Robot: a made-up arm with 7 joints. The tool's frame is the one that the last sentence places.
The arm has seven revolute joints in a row. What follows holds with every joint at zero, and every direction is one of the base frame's. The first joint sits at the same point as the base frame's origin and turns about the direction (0.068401, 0.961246, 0.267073). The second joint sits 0.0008 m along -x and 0.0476 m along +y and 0.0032 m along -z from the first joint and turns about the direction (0.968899, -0.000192, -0.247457). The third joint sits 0.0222 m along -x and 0.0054 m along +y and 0.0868 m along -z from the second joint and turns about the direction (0.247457, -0.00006, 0.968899). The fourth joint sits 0.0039 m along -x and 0.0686 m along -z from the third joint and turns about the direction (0.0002, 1, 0.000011). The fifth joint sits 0.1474 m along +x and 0.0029 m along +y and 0.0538 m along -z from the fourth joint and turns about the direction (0.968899, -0.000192, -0.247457). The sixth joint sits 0.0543 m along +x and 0.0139 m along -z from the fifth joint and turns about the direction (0.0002, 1, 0.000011). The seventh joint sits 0.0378 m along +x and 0.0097 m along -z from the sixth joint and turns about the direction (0.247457, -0.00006, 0.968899). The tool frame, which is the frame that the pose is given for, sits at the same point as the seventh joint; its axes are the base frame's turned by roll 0, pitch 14.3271 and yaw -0.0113 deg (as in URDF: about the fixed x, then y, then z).
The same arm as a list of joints. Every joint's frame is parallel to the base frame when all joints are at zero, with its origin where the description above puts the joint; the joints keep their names.
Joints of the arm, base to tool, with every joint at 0 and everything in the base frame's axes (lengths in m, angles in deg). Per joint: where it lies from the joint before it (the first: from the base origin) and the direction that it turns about. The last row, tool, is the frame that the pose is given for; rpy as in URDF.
joint 1: origin 0 0 0 axis 0.068403 0.961235 0.26711
joint 2: origin -0.0008 0.0476 -0.0032 axis 0.968889 -0.0002 -0.247497
joint 3: origin -0.0222 0.0054 -0.0868 axis 0.247497 -0.0001 0.968889
joint 4: origin -0.0039 0 -0.0686 axis 0.0002 1 0
joint 5: origin 0.1474 0.0029 -0.0538 axis 0.968889 -0.0002 -0.247497
joint 6: origin 0.0543 0 -0.0139 axis 0.0002 1 0
joint 7: origin 0.0378 0 -0.0097 axis 0.247497 -0.0001 0.968889
tool: origin 0 0 0 rpy 0 14.33 -0.01

